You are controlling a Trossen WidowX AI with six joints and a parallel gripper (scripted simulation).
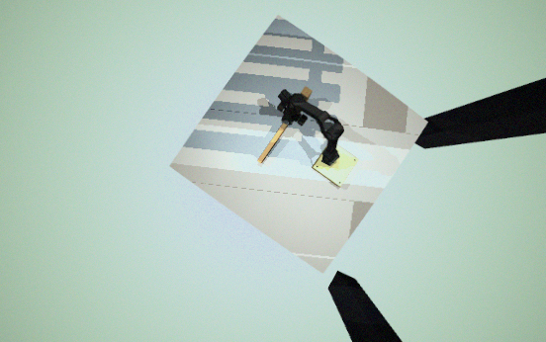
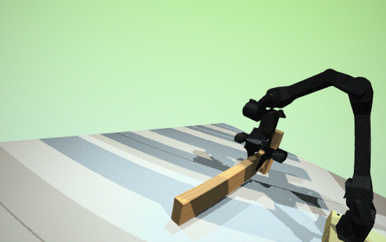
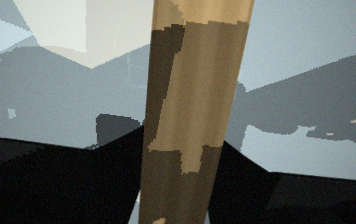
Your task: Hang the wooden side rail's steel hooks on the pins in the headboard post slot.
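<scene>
My gripper tip is now 13 cm to the left of the wooden headboard post, 4 cm below it and 2 cm past it.
</scene>
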